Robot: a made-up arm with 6 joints. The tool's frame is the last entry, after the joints. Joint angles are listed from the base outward. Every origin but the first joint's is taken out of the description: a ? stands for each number. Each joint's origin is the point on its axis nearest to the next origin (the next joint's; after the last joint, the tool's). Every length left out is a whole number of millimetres.
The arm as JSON. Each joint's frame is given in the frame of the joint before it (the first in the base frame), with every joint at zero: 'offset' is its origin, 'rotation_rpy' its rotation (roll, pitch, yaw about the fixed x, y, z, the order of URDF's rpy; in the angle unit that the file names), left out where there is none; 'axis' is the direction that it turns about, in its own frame. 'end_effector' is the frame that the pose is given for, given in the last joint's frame.
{
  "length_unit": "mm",
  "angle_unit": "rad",
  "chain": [
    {
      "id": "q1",
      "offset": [
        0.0,
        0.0,
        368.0
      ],
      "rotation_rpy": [
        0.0,
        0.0,
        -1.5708
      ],
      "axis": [
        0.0,
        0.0,
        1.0
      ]
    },
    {
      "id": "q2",
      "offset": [
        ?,
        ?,
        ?
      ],
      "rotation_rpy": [
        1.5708,
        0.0,
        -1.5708
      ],
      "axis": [
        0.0,
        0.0,
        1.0
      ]
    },
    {
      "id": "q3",
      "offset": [
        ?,
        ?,
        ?
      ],
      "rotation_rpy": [
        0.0,
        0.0,
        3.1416
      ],
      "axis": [
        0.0,
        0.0,
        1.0
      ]
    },
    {
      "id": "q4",
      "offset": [
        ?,
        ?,
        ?
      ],
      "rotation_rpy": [
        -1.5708,
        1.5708,
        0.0
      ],
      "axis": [
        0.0,
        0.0,
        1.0
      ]
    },
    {
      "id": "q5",
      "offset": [
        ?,
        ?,
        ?
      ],
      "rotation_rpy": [
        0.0,
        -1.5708,
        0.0
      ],
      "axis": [
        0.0,
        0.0,
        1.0
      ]
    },
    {
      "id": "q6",
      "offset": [
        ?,
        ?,
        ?
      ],
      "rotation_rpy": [
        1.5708,
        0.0,
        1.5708
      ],
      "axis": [
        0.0,
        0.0,
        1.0
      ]
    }
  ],
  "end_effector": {
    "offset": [
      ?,
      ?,
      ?
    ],
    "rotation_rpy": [
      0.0,
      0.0,
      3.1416
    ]
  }
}
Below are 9 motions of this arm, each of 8 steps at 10 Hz.
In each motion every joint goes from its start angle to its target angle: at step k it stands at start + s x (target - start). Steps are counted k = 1, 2, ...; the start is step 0. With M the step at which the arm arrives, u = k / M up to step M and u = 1 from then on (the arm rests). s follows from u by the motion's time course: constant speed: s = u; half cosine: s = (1 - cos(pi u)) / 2; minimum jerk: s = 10 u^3 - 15 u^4 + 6 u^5.
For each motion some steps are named. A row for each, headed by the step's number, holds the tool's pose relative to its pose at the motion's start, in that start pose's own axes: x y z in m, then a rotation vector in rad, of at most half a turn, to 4 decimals.
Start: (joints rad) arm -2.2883 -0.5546 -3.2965 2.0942 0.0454 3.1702
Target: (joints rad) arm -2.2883 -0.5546 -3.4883 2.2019 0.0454 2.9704
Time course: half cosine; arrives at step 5
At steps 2, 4, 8:
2: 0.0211 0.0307 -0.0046 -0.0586 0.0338 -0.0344
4: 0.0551 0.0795 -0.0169 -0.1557 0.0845 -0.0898
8: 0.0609 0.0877 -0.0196 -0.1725 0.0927 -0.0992

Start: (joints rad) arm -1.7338 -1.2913 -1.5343 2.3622 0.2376 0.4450
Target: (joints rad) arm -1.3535 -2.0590 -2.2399 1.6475 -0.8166 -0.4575
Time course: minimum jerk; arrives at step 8
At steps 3, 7, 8:
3: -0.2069 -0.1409 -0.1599 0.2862 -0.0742 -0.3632
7: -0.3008 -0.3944 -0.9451 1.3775 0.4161 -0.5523
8: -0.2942 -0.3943 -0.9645 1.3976 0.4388 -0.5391

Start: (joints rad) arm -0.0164 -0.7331 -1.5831 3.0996 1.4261 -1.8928
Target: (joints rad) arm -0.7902 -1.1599 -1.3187 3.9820 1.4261 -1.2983
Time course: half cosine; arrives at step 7
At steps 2, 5, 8:
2: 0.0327 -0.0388 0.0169 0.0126 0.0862 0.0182
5: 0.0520 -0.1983 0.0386 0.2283 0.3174 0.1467
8: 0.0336 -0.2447 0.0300 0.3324 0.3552 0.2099

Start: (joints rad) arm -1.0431 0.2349 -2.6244 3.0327 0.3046 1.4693
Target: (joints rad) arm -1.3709 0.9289 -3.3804 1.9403 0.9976 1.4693
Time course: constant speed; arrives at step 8
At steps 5, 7, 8:
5: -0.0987 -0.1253 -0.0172 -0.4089 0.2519 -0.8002
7: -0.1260 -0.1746 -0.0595 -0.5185 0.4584 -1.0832
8: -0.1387 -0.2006 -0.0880 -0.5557 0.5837 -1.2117

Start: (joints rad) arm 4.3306 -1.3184 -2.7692 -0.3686 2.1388 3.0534
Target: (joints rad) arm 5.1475 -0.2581 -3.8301 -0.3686 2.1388 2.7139
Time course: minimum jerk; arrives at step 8
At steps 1, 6, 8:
1: -0.0061 -0.0074 0.0091 -0.0121 0.0027 -0.0012
6: -0.0882 -0.1119 0.6081 -0.6895 0.0504 -0.0551
8: -0.0688 -0.0845 0.6650 -0.7695 0.0427 -0.0581

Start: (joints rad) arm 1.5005 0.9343 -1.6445 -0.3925 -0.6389 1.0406
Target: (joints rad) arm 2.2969 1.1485 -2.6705 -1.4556 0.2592 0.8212
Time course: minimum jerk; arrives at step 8
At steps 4, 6, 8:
4: -0.2127 -0.3779 0.0536 0.2523 -0.2071 -0.7981
6: -0.3665 -0.6435 -0.0547 0.3389 0.0477 -1.3599
8: -0.3968 -0.7053 -0.1023 0.3371 0.1695 -1.4648

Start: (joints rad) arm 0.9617 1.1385 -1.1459 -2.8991 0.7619 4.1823
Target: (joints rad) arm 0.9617 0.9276 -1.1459 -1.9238 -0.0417 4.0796
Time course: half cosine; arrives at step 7
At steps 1, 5, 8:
1: 0.0009 -0.0033 -0.0043 -0.0411 0.0113 0.0324
5: -0.0210 -0.1106 -0.0793 -0.5279 -0.0550 0.6858
8: -0.0262 -0.1551 -0.0975 -0.5892 -0.1400 0.8749

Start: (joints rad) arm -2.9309 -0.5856 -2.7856 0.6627 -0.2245 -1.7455
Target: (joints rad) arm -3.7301 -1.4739 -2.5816 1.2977 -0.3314 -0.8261
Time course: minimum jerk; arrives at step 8
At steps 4, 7, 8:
4: 0.3978 0.1839 -0.1593 -0.1492 0.3673 0.4871
7: 0.7537 0.1367 -0.5019 0.1112 0.7797 0.9876
8: 0.7627 0.1320 -0.5157 0.1272 0.7907 1.0039

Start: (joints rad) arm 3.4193 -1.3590 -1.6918 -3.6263 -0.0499 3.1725
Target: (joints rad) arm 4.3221 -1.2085 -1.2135 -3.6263 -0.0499 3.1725
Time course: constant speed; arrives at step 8
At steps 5, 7, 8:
5: -0.2914 -0.0639 0.0225 0.3390 -0.2740 0.5279
7: -0.3574 -0.1447 0.0023 0.5221 -0.3440 0.7210
8: -0.3761 -0.1896 -0.0143 0.6226 -0.3686 0.8121

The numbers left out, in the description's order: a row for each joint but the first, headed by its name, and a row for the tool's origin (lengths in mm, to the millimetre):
q2: 0.0 0.0 0.0
q3: -84.0 447.0 0.0
q4: 109.0 483.0 0.0
q5: 0.0 0.0 0.0
q6: 116.0 -91.0 0.0
tool: 0.0 0.0 0.0

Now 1 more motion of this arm.
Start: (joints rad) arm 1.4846 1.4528 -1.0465 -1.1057 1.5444 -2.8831
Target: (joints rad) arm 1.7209 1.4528 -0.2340 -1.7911 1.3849 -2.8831
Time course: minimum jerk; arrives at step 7
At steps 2, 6, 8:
2: 0.0083 0.0504 0.0198 0.1314 0.0051 -0.1063
6: 0.1639 0.2966 0.1668 0.7207 -0.0458 -0.8584
8: 0.1709 0.3020 0.1712 0.7318 -0.0488 -0.8825

